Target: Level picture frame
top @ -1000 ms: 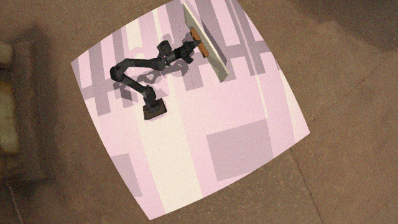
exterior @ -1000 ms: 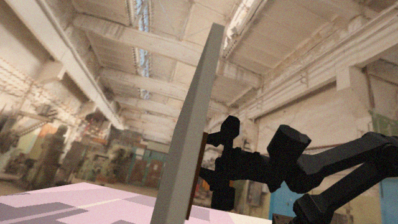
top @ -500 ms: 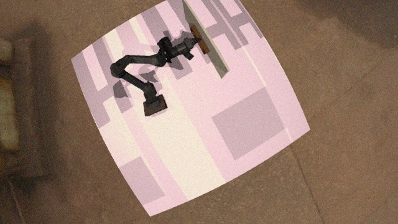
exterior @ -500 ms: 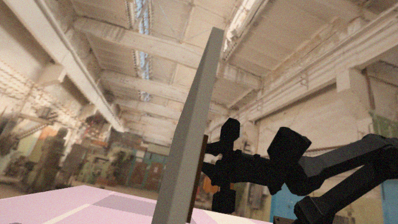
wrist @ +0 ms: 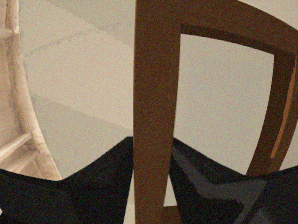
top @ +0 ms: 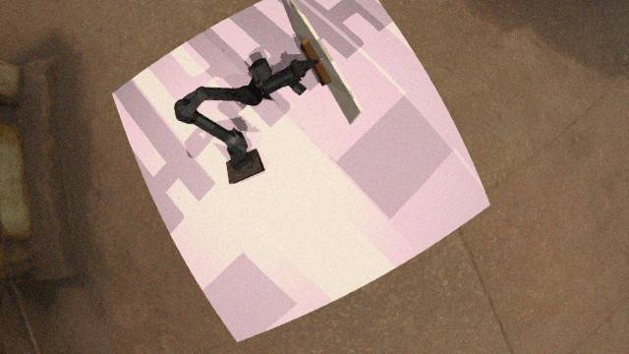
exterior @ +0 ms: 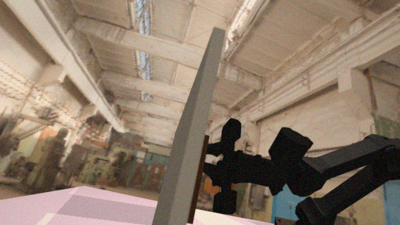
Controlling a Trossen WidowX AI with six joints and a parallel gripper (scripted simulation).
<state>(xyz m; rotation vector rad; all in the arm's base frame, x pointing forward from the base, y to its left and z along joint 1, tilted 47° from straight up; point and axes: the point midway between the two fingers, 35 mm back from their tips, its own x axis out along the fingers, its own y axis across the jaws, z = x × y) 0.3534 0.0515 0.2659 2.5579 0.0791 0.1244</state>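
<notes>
The brown wooden picture frame lies 50 mm below my gripper tip and 10 mm to the left of it. Also, from my gripper tip: grey wall panel 60 mm below, 20 mm ahead, 10 mm to the left.
</notes>
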